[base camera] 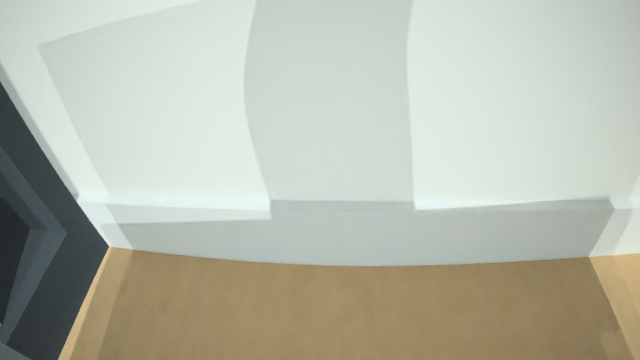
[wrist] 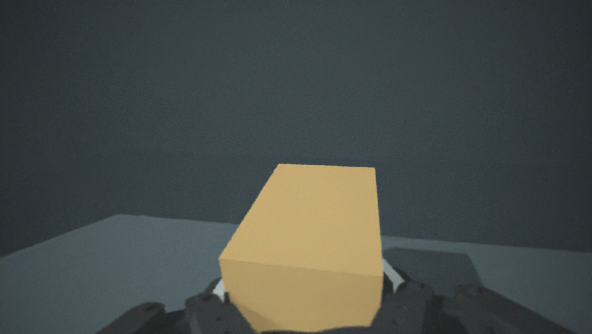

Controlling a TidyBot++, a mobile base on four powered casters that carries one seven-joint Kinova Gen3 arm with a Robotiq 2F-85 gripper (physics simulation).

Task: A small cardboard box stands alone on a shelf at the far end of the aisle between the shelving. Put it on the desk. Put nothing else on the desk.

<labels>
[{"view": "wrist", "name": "my gripper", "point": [307, 282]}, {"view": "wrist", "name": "small cardboard box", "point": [309, 247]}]
</labels>
